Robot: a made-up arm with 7 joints. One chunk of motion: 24 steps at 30 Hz.
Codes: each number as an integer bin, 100 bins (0 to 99) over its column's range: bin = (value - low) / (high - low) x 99, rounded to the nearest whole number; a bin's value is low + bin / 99 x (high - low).
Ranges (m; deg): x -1.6..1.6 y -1.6..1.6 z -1.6..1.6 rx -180..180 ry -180..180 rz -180..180
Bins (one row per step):
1: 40 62 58 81 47 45
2: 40 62 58 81 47 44
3: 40 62 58 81 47 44
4: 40 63 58 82 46 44
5: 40 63 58 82 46 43
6: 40 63 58 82 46 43
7: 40 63 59 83 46 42
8: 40 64 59 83 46 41
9: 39 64 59 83 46 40
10: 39 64 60 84 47 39
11: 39 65 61 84 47 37
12: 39 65 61 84 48 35
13: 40 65 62 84 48 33
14: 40 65 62 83 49 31
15: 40 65 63 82 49 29
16: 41 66 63 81 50 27
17: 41 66 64 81 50 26
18: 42 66 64 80 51 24
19: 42 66 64 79 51 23
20: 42 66 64 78 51 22
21: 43 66 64 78 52 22
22: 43 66 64 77 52 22
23: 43 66 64 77 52 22
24: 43 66 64 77 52 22
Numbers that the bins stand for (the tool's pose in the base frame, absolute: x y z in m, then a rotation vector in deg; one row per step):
1: -0.3071 0.4040 0.2747 114.55 -9.09 -16.36
2: -0.3071 0.4040 0.2747 114.55 -9.09 -20.00
3: -0.3071 0.4040 0.2747 114.55 -9.09 -20.00
4: -0.3071 0.4364 0.2747 118.18 -12.73 -20.00
5: -0.3071 0.4364 0.2747 118.18 -12.73 -23.64
6: -0.3071 0.4364 0.2747 118.18 -12.73 -23.64
7: -0.3071 0.4364 0.3071 121.82 -12.73 -27.27
8: -0.3071 0.4687 0.3071 121.82 -12.73 -30.91
9: -0.3394 0.4687 0.3071 121.82 -12.73 -34.55
10: -0.3394 0.4687 0.3394 125.45 -9.09 -38.18
11: -0.3394 0.5010 0.3717 125.45 -9.09 -45.45
12: -0.3394 0.5010 0.3717 125.45 -5.45 -52.73
13: -0.3071 0.5010 0.4040 125.45 -5.45 -60.00
14: -0.3071 0.5010 0.4040 121.82 -1.82 -67.27
15: -0.3071 0.5010 0.4364 118.18 -1.82 -74.55
16: -0.2747 0.5333 0.4364 114.55 1.82 -81.82
17: -0.2747 0.5333 0.4687 114.55 1.82 -85.45
18: -0.2424 0.5333 0.4687 110.91 5.45 -92.73
19: -0.2424 0.5333 0.4687 107.27 5.45 -96.36
20: -0.2424 0.5333 0.4687 103.64 5.45 -100.00
21: -0.2101 0.5333 0.4687 103.64 9.09 -100.00
22: -0.2101 0.5333 0.4687 100.00 9.09 -100.00
23: -0.2101 0.5333 0.4687 100.00 9.09 -100.00
24: -0.2101 0.5333 0.4687 100.00 9.09 -100.00

